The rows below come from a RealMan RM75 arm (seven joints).
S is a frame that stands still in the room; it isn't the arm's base.
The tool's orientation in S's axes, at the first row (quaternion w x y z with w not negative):
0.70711, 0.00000, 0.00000, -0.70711
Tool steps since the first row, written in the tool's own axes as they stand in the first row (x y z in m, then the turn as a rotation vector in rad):
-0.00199, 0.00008, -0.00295, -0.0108, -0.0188, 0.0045
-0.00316, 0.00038, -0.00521, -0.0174, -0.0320, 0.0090
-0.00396, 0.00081, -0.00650, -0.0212, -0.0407, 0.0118
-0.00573, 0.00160, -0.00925, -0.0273, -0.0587, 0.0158
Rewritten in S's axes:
0.00008, 0.00199, -0.00295, -0.0188, 0.0108, 0.0045
0.00038, 0.00316, -0.00521, -0.0320, 0.0174, 0.0090
0.00081, 0.00396, -0.00650, -0.0407, 0.0212, 0.0118
0.00160, 0.00573, -0.00925, -0.0587, 0.0273, 0.0158

